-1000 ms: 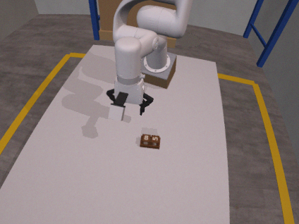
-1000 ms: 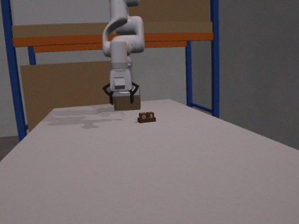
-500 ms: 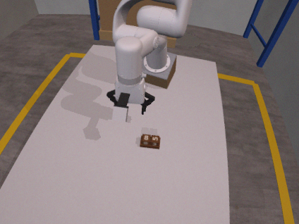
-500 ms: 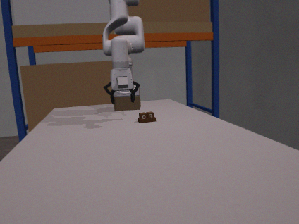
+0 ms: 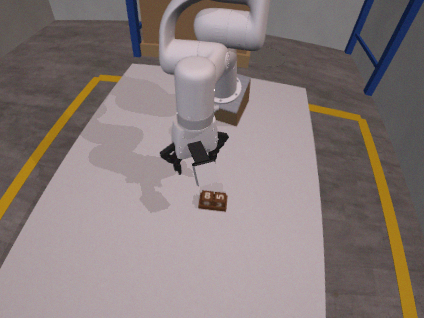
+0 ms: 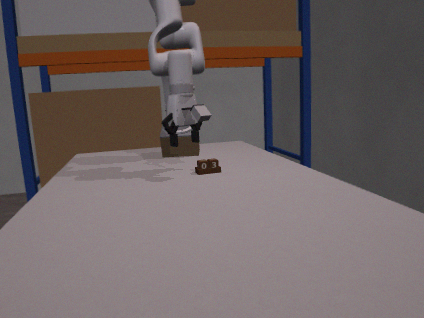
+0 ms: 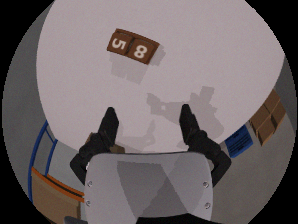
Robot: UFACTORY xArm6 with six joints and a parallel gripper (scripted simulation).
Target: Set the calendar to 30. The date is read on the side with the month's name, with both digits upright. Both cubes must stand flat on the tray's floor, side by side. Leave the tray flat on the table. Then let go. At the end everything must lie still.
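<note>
Right now the brown digit cube is 60 mm ahead of my hand, 70 mm to the left of it and 70 mm below it. Also, from my hand: brown calendar tray (50 mm ahead, 60 mm to the left, 90 mm below).
</note>
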